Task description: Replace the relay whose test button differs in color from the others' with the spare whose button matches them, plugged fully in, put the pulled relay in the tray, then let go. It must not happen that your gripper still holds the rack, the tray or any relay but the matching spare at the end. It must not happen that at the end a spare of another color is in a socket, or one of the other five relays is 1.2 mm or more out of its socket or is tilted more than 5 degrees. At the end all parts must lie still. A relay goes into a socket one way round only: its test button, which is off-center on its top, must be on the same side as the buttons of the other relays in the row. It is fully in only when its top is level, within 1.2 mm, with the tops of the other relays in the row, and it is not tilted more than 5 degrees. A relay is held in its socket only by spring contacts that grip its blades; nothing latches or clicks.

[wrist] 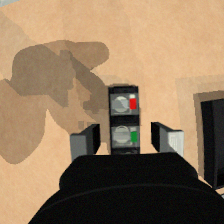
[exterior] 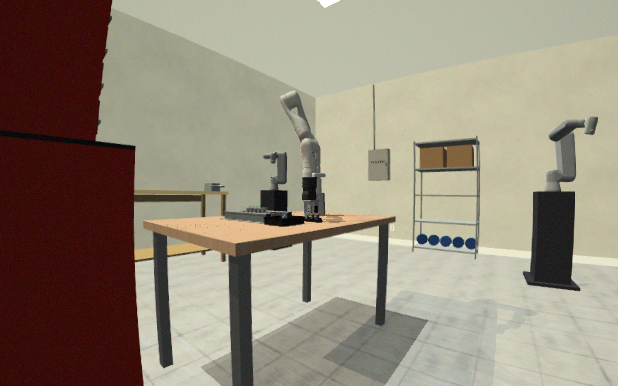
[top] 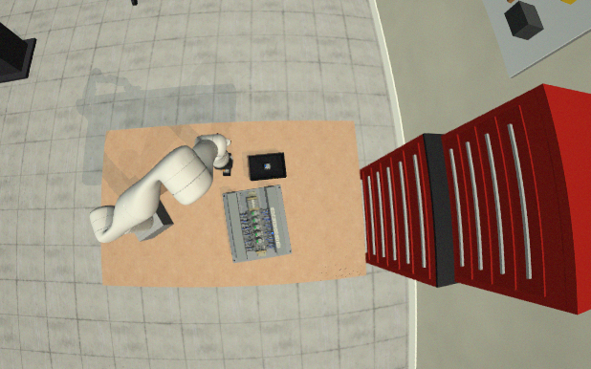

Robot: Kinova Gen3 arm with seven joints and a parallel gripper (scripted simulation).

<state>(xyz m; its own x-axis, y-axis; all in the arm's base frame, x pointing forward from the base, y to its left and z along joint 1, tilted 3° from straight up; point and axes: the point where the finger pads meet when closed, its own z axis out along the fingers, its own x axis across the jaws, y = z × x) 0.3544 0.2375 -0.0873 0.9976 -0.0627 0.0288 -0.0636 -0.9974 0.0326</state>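
The small black spare holder lies 50 mm below my hand. From my hand the other things lie so: black tray (180 mm ahead, 50 mm below, 30 mm to the right).
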